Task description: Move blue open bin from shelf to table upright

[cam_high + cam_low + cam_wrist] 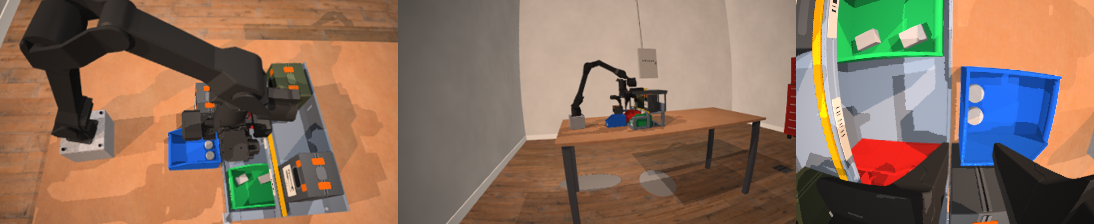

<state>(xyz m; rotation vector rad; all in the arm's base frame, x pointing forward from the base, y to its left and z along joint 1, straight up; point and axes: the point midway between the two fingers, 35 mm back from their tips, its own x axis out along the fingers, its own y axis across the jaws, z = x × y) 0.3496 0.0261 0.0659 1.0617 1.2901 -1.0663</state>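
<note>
The blue open bin lies 6 cm behind my hand, 1 cm to the right of it and 12 cm below it. Also, from my hand: red bin (7 cm ahead, 13 cm to the left, 11 cm below); green bin (11 cm ahead, 9 cm to the right, 11 cm below); yellow rail (12 cm ahead, 2 cm to the left, 5 cm below).
</note>
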